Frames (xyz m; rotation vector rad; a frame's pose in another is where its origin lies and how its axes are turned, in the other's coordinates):
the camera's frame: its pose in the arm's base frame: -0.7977 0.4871 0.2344 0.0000 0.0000 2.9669
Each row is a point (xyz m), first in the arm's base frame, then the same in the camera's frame.
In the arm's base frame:
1: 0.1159 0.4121 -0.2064
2: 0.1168 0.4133 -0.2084
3: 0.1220 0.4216 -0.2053
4: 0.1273 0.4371 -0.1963
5: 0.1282 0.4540 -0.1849
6: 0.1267 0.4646 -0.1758
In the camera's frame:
1: -0.9127 -0.0849 -0.4408
2: -0.9134 -0.0863 -0.4428
3: -0.9171 -0.0953 -0.4397
4: -0.9196 -0.1115 -0.4307
5: -0.9176 -0.1283 -0.4193
6: -0.9142 -0.1385 -0.4102

